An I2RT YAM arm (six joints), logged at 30 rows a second.
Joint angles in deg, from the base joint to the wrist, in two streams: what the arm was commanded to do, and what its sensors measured. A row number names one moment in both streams.
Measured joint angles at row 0:
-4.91 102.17 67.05 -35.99 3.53 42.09
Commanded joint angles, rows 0 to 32:
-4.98 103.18 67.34 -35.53 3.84 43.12
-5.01 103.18 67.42 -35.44 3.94 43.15
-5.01 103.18 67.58 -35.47 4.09 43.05
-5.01 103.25 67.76 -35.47 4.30 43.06
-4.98 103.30 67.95 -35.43 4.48 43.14
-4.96 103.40 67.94 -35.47 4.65 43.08
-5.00 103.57 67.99 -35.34 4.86 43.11
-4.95 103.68 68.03 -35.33 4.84 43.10
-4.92 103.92 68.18 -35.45 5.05 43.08
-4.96 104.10 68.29 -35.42 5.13 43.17
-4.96 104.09 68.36 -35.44 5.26 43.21
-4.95 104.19 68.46 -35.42 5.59 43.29
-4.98 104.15 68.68 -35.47 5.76 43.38
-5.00 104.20 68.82 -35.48 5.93 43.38
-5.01 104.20 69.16 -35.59 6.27 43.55
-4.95 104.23 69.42 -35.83 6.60 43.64
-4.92 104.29 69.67 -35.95 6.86 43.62
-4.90 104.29 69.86 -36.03 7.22 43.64
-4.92 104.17 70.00 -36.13 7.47 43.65
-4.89 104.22 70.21 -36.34 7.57 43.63
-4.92 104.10 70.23 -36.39 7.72 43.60
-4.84 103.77 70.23 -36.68 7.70 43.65
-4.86 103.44 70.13 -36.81 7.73 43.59
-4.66 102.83 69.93 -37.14 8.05 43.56
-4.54 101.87 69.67 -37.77 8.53 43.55
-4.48 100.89 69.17 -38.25 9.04 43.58
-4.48 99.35 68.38 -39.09 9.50 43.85
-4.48 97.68 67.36 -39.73 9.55 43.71
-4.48 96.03 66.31 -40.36 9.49 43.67
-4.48 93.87 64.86 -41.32 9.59 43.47
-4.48 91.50 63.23 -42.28 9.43 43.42
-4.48 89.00 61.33 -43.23 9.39 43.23
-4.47 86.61 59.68 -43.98 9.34 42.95
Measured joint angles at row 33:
-4.51 93.21 63.07 -38.57 7.53 43.46
